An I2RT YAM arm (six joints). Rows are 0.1 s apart.
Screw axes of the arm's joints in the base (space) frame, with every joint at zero. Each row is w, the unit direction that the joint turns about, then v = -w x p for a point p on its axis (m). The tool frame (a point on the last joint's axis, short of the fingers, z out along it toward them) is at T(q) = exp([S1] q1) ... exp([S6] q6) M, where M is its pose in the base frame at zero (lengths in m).
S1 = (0, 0, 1, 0.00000, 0.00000, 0.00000)
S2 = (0, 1, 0, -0.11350, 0.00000, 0.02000)
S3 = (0, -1, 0, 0.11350, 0.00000, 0.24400)
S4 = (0, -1, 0, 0.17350, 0.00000, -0.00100)
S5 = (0, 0, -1, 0.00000, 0.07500, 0.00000)
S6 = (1, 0, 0, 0.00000, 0.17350, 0.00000)
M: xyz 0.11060 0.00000 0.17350 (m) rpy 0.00 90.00 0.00 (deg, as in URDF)
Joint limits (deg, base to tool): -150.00..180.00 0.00..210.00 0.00..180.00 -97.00..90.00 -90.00..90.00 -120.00..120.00
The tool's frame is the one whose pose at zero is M.
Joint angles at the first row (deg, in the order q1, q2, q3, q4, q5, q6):
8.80, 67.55, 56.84, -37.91, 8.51, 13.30
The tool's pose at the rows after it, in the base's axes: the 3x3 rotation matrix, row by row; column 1 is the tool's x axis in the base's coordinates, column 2 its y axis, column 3 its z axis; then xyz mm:
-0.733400 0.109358 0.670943; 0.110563 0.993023 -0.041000; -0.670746 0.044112 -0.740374; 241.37 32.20 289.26
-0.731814 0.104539 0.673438; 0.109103 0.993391 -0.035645; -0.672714 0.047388 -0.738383; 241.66 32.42 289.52
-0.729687 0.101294 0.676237; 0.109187 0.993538 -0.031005; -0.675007 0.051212 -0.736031; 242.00 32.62 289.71
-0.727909 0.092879 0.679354; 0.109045 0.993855 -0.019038; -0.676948 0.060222 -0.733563; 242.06 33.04 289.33
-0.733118 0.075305 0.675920; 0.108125 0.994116 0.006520; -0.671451 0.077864 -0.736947; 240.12 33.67 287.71
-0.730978 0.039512 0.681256; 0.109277 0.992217 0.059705; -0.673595 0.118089 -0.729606; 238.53 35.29 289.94
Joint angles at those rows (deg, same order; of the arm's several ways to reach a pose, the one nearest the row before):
8.80, 67.53, 56.84, -37.74, 8.23, 12.93
8.80, 67.53, 56.84, -37.52, 7.94, 12.82
8.80, 67.53, 56.82, -37.25, 7.70, 12.80
8.80, 67.44, 56.60, -36.82, 7.05, 12.75
8.80, 67.02, 56.03, -36.78, 5.56, 12.71
8.80, 66.44, 55.96, -36.44, 2.59, 12.71

